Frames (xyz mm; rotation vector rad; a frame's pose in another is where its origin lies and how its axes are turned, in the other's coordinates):
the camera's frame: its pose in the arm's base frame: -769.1 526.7 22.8 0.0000 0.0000 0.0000
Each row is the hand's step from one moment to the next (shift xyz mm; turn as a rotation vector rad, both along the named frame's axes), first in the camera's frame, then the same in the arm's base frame.
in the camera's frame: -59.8 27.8 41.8 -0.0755 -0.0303 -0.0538
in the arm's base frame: -59.8 27.8 41.8 -0.0755 -0.0303 -0.0538
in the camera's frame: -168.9 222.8 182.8 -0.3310 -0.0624 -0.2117
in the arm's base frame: -168.9 222.8 182.8 -0.3310 -0.0624 -0.2117
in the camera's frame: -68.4 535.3 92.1 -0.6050 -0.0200 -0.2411
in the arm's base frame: -68.4 535.3 92.1 -0.6050 -0.0200 -0.2411
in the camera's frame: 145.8 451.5 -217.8 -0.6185 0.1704 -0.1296
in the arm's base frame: 145.8 451.5 -217.8 -0.6185 0.1704 -0.1296
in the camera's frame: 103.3 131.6 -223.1 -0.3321 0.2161 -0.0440
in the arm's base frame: 103.3 131.6 -223.1 -0.3321 0.2161 -0.0440
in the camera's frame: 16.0 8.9 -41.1 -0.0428 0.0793 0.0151
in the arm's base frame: 16.0 8.9 -41.1 -0.0428 0.0793 0.0151
